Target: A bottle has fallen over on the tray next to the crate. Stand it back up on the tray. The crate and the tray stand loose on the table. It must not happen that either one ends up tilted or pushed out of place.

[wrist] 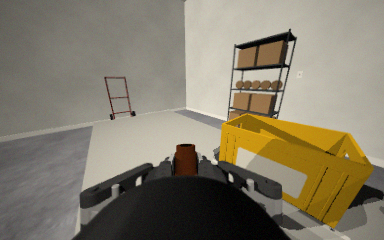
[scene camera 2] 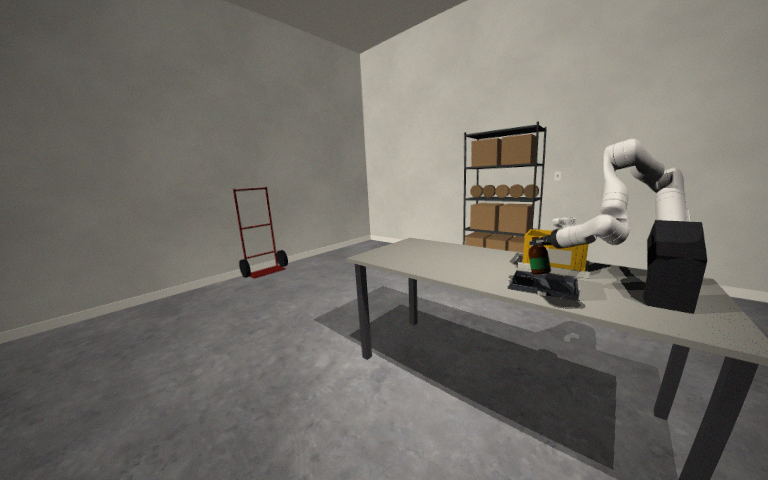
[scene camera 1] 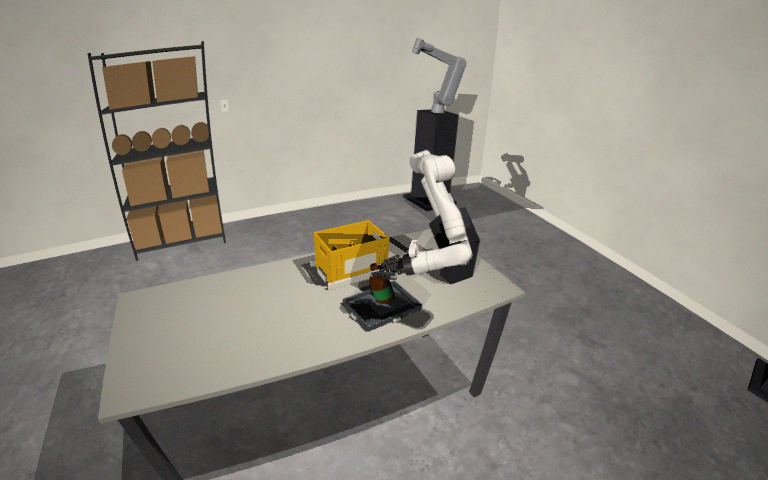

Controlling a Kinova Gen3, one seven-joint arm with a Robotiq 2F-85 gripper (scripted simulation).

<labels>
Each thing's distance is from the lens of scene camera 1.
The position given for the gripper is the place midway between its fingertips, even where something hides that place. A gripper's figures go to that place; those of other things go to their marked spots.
gripper [scene camera 1: 371, 271]: 1.36 m
tray [scene camera 1: 364, 305]: 1.49 m
</labels>
